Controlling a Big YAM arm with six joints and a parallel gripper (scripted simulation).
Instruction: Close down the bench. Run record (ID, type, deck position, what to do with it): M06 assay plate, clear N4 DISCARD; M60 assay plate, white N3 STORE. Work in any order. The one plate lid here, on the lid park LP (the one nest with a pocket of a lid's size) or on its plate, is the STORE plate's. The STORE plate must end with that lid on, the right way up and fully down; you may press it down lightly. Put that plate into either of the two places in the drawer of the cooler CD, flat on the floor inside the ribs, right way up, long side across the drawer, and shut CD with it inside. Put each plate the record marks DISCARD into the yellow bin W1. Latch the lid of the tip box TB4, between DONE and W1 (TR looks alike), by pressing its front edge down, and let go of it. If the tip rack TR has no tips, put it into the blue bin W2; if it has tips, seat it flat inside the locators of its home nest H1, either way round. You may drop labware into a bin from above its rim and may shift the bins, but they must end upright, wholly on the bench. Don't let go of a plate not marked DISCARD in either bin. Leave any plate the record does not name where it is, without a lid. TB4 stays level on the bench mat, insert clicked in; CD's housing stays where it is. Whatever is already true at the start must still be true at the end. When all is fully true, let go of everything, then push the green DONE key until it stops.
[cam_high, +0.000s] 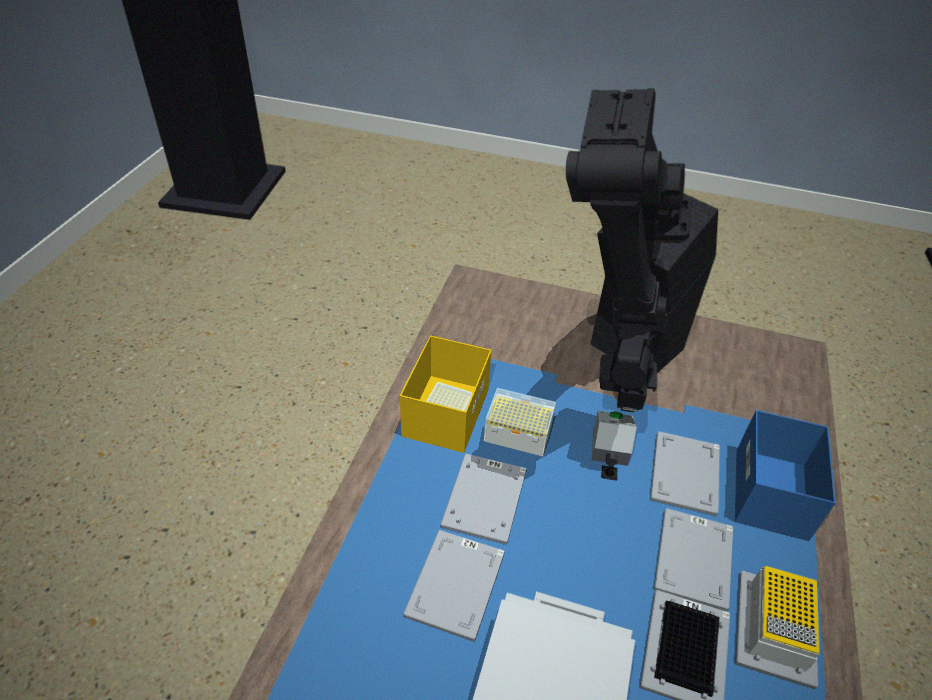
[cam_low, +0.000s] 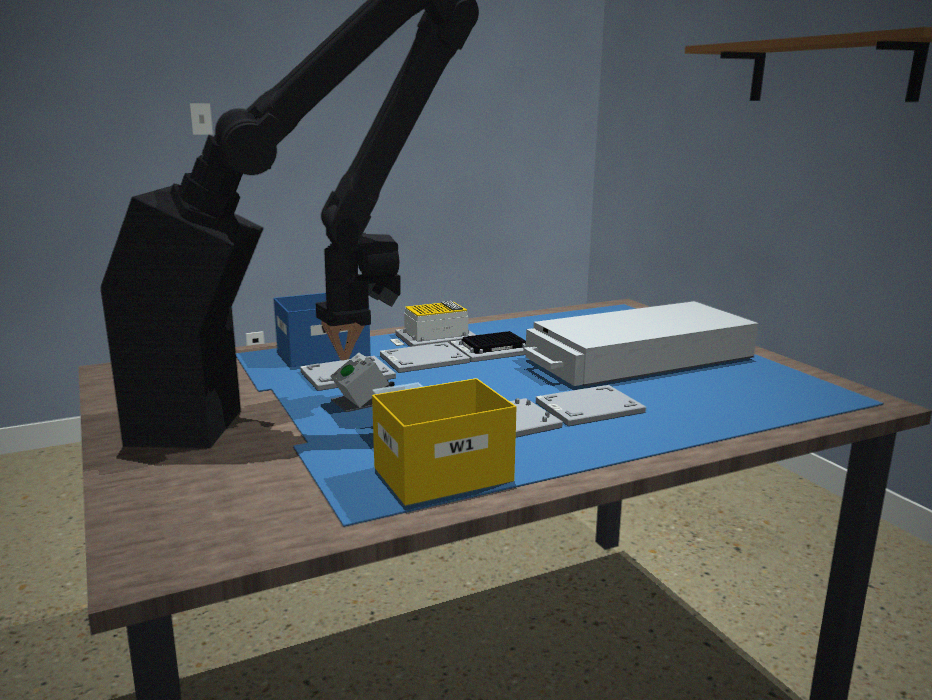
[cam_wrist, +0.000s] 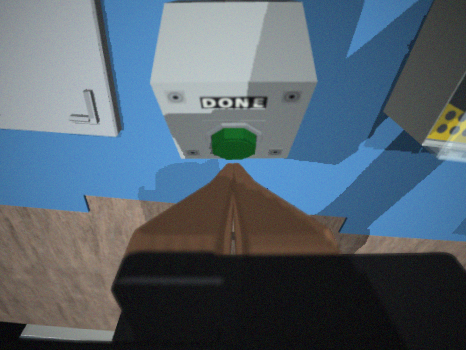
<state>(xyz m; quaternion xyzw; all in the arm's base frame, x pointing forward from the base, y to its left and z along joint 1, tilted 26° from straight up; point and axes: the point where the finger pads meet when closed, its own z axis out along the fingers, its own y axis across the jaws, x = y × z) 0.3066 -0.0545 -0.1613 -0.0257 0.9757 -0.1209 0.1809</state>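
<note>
My gripper is now 30 mm above the green DONE key. The rest, counted from my hand: nest N3: 250 mm ahead, 150 mm to the left, 90 mm below; lid park LP: 70 mm ahead, 150 mm to the left, 90 mm below; nest N4: 200 mm ahead, 220 mm to the right, 90 mm below.
</note>
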